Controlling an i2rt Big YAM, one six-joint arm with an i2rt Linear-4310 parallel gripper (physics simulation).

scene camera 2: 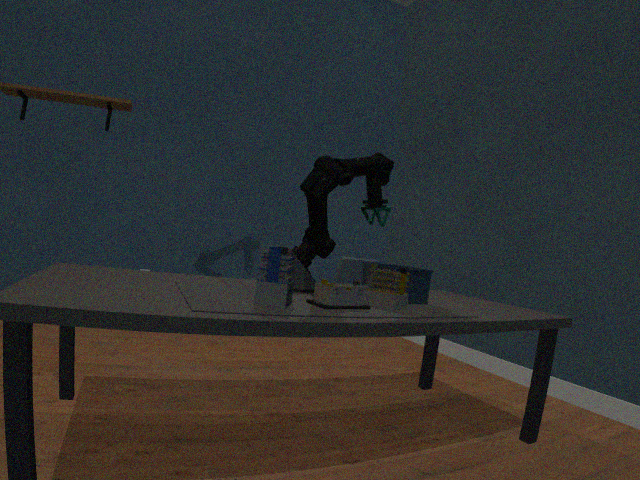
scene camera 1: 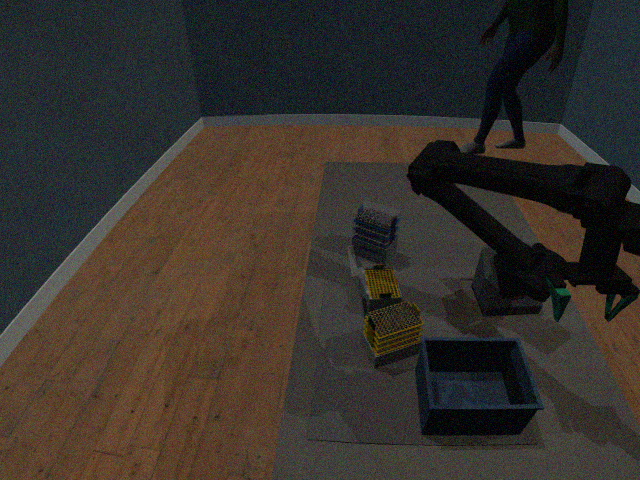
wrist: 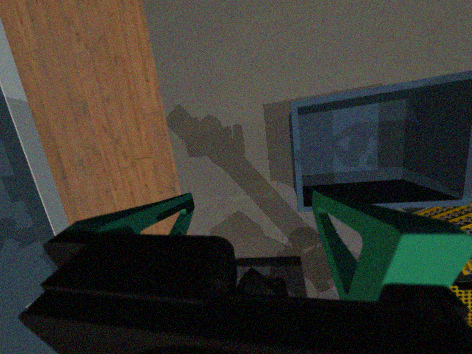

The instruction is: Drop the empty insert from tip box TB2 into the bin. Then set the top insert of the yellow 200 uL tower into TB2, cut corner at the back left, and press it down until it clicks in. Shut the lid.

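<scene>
Tip box TB2 (scene camera 1: 383,304) (scene camera 2: 341,296) holds a yellow insert (scene camera 1: 381,282) with open holes; it also shows at the right edge of the wrist view. A pale, see-through panel (scene camera 2: 351,268), seemingly its raised lid, stands behind it in scene view 2. The yellow tower (scene camera 1: 395,330) (scene camera 2: 388,281) of stacked inserts stands between TB2 and the bin (scene camera 1: 478,407) (scene camera 2: 419,287) (wrist: 297,150). The bin is dark blue, with no insert visible inside. My gripper (scene camera 1: 584,319) (scene camera 2: 376,224) (wrist: 249,198) is open and empty, high above the table, apart from the boxes. Cut corners are too dark to make out.
A blue tower (scene camera 1: 375,232) (scene camera 2: 276,266) stands beyond TB2 in scene view 1. A dark curved strip (scene camera 2: 338,305) lies in front of TB2 in scene view 2. The arm's base (scene camera 1: 509,304) stands across from the boxes. A person (scene camera 1: 509,72) is in the background.
</scene>
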